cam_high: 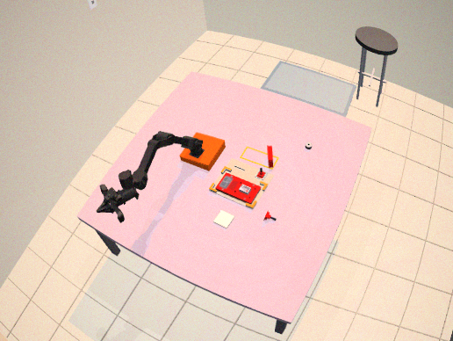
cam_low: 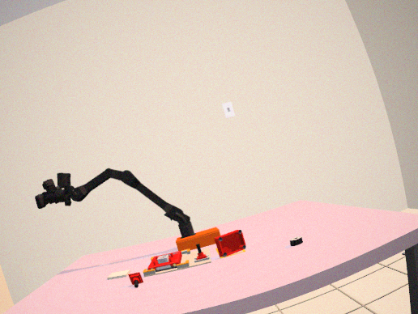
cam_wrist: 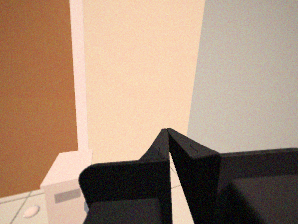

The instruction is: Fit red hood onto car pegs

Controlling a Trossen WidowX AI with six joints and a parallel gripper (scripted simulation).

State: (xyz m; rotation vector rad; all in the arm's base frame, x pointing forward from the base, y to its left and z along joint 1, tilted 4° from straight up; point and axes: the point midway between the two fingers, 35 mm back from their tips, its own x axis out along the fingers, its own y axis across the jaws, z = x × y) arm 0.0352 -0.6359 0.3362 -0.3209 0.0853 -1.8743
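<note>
The red hood is 85 cm to the left of my gripper tip, 34 cm ahead of it and 33 cm below it. Also, from my gripper tip: white tile 43 cm to the left, 36 cm below, 33 cm ahead; black ring 105 cm to the left, 48 cm ahead, 36 cm below.
</note>
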